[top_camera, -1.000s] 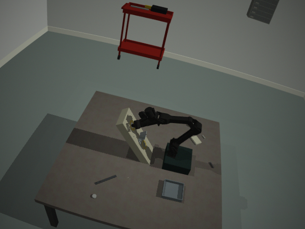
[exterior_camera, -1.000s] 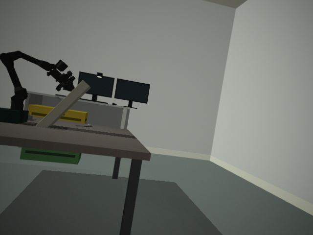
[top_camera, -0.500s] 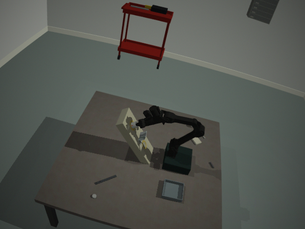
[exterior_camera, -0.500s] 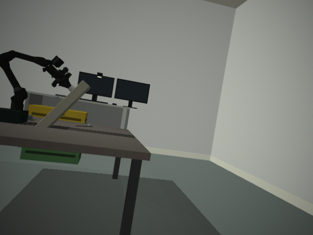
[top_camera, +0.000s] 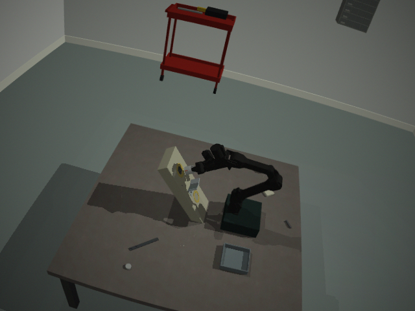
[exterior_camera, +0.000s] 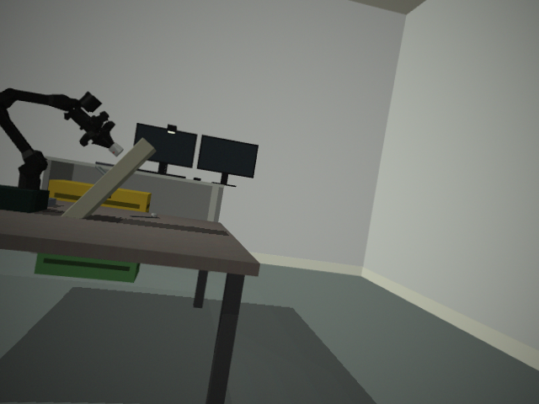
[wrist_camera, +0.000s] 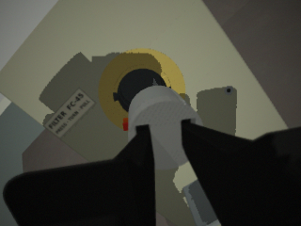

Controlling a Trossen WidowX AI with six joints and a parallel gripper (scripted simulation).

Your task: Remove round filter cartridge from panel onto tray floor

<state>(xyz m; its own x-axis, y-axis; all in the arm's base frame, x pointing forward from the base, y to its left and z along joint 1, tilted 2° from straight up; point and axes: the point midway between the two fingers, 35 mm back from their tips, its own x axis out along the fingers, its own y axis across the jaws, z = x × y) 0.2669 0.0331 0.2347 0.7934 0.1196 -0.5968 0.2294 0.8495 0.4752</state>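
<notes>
Right now the round cartridge is 1 cm ahead of my gripper tip and 1 cm below it. From my gripper tip the other things lie so: cream pad 45 cm behind, 37 cm to the right, 30 cm below.
</notes>
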